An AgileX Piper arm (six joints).
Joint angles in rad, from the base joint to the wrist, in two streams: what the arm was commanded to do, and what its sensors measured. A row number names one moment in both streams.
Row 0, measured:
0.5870, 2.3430, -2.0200, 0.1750, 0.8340, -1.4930
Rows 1 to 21, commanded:
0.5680, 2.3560, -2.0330, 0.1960, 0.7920, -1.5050
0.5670, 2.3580, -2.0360, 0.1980, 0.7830, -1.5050
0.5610, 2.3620, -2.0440, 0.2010, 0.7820, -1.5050
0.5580, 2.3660, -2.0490, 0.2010, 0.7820, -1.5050
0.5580, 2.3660, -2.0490, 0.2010, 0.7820, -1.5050
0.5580, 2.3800, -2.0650, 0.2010, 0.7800, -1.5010
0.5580, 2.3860, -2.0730, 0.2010, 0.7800, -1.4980
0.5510, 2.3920, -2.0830, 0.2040, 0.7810, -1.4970
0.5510, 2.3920, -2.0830, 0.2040, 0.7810, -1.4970
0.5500, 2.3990, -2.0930, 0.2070, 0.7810, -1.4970
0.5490, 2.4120, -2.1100, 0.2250, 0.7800, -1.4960
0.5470, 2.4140, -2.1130, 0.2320, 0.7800, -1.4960
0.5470, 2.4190, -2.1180, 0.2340, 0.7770, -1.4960
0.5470, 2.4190, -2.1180, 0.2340, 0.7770, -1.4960
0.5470, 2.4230, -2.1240, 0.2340, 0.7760, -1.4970
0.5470, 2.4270, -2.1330, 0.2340, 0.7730, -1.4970
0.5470, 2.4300, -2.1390, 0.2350, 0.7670, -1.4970
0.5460, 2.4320, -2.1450, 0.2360, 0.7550, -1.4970
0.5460, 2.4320, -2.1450, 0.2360, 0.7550, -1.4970
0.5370, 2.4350, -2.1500, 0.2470, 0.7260, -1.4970
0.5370, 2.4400, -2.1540, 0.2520, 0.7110, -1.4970
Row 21, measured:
0.5470, 2.4280, -2.1400, 0.2310, 0.7490, -1.4960
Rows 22 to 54, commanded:
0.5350, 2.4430, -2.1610, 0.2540, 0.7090, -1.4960
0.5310, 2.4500, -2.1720, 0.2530, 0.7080, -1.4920
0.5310, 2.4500, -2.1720, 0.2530, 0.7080, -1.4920
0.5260, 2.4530, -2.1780, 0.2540, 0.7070, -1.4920
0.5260, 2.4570, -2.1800, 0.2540, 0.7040, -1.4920
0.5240, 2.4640, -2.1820, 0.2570, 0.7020, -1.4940
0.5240, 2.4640, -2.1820, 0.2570, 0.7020, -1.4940
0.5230, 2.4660, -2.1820, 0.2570, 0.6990, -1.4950
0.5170, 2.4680, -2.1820, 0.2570, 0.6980, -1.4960
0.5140, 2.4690, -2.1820, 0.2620, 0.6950, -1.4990
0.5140, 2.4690, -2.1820, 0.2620, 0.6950, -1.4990
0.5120, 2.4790, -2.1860, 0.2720, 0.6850, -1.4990
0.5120, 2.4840, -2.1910, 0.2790, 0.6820, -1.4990
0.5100, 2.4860, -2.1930, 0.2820, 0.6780, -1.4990
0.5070, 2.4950, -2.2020, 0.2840, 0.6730, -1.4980
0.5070, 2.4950, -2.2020, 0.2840, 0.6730, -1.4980
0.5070, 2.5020, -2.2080, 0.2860, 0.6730, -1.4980
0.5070, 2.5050, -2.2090, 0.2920, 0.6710, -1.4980
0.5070, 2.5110, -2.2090, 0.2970, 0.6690, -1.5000
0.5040, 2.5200, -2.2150, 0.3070, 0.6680, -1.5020
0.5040, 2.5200, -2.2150, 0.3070, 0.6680, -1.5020
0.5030, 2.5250, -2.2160, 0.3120, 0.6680, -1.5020
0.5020, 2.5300, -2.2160, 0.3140, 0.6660, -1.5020
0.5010, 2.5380, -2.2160, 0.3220, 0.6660, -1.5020
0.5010, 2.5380, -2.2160, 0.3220, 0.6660, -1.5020
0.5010, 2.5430, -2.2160, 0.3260, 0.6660, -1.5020
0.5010, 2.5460, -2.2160, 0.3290, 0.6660, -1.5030
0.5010, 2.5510, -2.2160, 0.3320, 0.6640, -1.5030
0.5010, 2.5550, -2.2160, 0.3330, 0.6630, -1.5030
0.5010, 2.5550, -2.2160, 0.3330, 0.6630, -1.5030
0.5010, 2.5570, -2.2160, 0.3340, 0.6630, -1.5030
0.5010, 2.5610, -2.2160, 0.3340, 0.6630, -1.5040
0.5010, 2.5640, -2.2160, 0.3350, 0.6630, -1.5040
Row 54, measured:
0.5070, 2.5500, -2.2150, 0.3170, 0.6510, -1.4960
